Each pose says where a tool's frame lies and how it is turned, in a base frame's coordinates. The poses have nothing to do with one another.
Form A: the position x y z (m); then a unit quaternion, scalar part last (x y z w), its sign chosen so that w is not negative.
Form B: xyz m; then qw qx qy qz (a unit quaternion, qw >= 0). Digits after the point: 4 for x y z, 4 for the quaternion.
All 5 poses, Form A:
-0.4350, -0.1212, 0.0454, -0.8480, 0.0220, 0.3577, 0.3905
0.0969, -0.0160, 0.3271, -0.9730, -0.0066, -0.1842, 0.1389
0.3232, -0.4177, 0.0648, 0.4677, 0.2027, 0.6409, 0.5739
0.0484, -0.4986, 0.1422, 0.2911, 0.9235, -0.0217, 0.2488
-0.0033, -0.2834, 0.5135, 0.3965, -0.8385, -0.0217, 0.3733
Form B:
-0.4350, -0.1212, 0.0454, 0.3905, -0.8480, 0.0220, 0.3577
0.0969, -0.0160, 0.3271, 0.1389, -0.9730, -0.0066, -0.1842
0.3232, -0.4177, 0.0648, 0.5739, 0.4677, 0.2027, 0.6409
0.0484, -0.4986, 0.1422, 0.2488, 0.2911, 0.9235, -0.0217
-0.0033, -0.2834, 0.5135, 0.3733, 0.3965, -0.8385, -0.0217

